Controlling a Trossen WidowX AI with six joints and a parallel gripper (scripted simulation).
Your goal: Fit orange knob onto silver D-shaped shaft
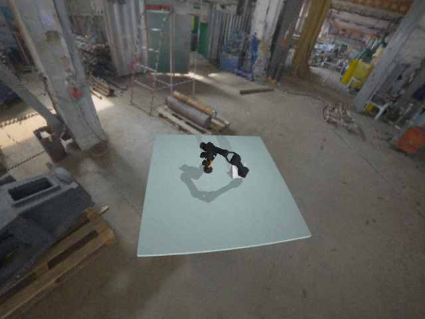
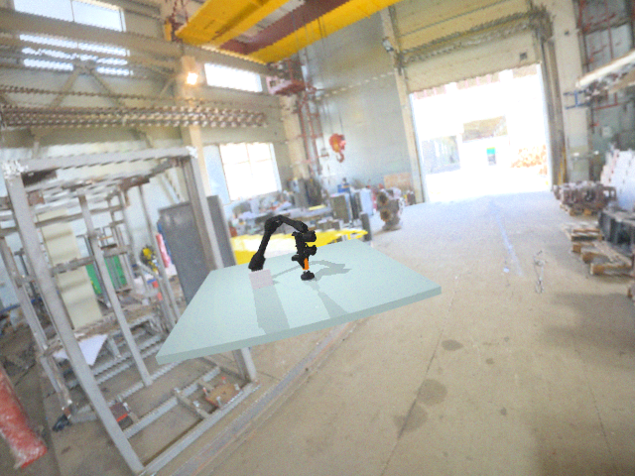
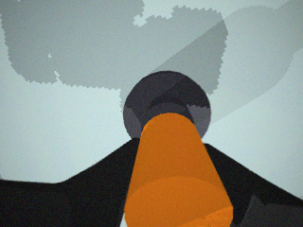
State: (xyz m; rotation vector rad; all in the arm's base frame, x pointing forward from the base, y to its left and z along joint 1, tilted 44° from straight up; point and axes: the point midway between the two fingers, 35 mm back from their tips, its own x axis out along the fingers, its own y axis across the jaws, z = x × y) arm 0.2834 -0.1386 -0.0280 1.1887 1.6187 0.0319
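My gripper tip is 30 mm below the orange knob. Round my gripper tip: dark round pedestal 40 mm below.
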